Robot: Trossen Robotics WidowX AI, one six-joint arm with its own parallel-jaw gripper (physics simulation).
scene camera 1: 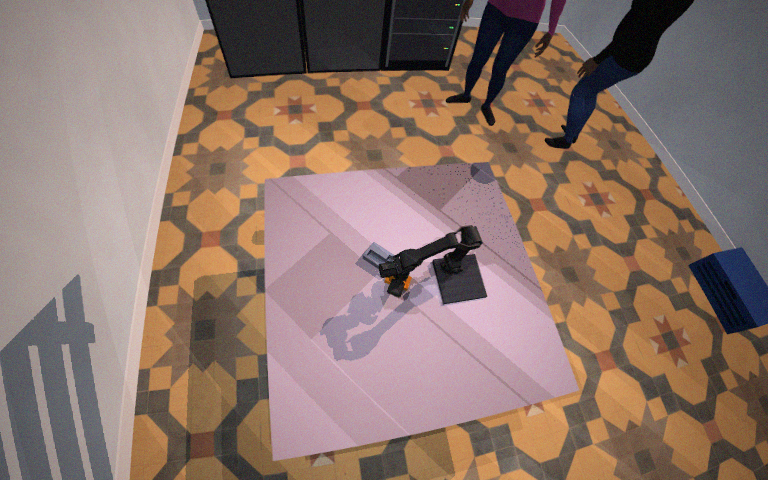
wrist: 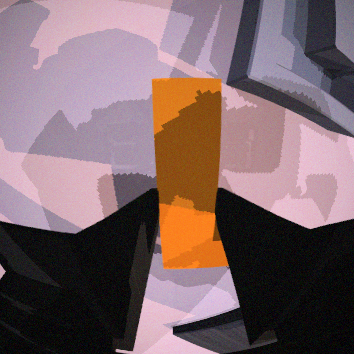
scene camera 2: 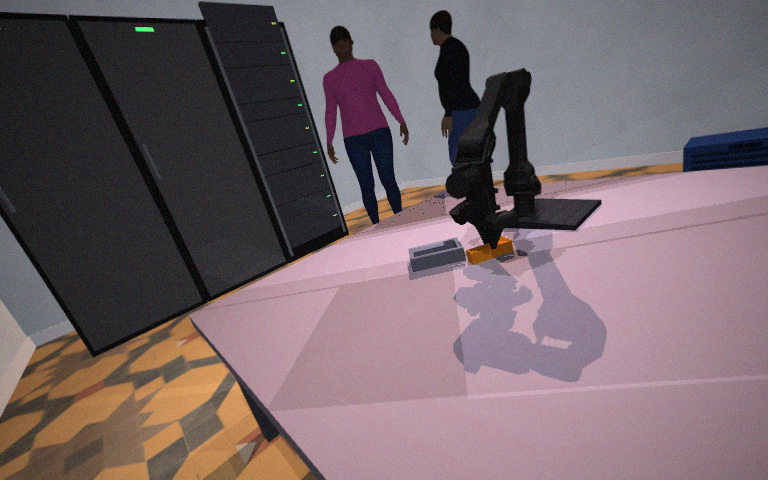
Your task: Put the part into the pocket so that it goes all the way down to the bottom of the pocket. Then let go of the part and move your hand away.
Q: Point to a grey pocket block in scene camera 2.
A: At 448, 251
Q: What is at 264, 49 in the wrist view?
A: A grey pocket block.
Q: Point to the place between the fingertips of my gripper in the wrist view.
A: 186, 195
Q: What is my gripper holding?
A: An orange part.
